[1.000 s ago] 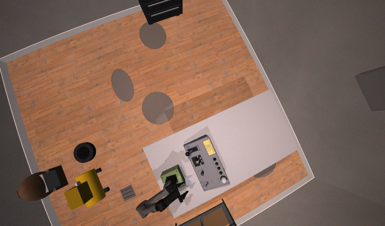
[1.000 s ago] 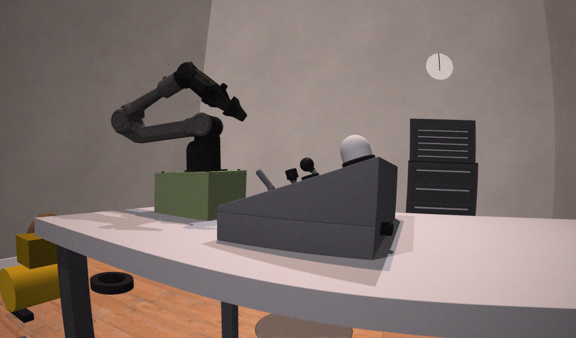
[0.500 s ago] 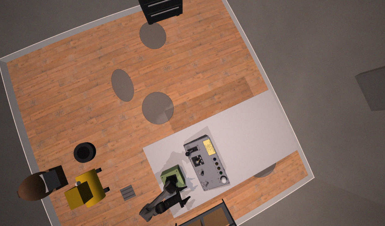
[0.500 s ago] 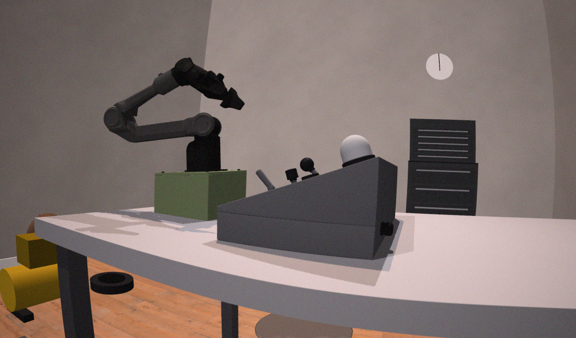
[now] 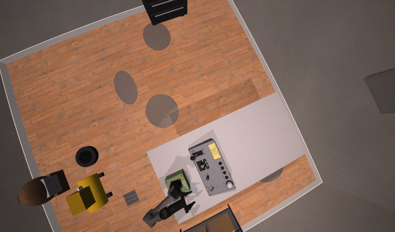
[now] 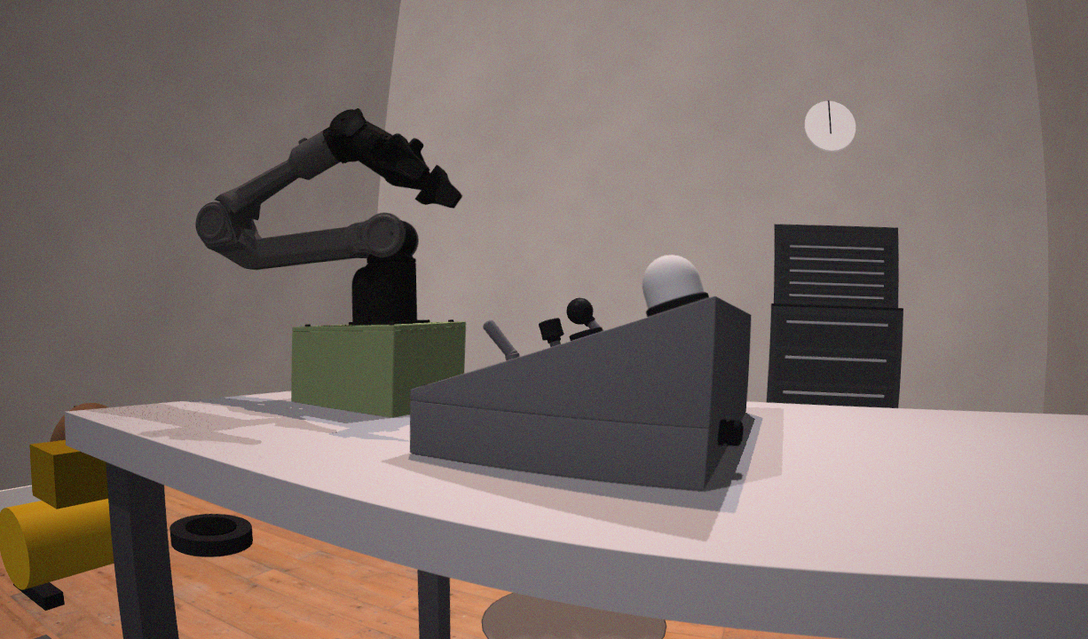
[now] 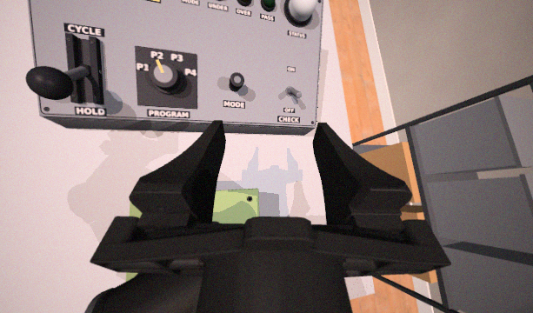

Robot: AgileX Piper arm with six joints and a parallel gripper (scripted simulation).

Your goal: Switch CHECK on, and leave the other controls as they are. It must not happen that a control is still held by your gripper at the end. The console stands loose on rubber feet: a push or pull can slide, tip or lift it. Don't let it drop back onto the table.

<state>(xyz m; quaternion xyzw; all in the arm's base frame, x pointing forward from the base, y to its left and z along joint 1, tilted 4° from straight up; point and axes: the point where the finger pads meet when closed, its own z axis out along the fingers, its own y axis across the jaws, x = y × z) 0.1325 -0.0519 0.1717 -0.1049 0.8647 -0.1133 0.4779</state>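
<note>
My gripper is now 190 mm above the check toggle, 180 mm short of it and 100 mm to the left of it. Round my hand: program dial 180 mm below, 160 mm ahead, 150 mm to the left; grey console 210 mm below, 180 mm ahead, 90 mm to the left; mode knob 180 mm below, 160 mm ahead, 20 mm to the left.
</note>
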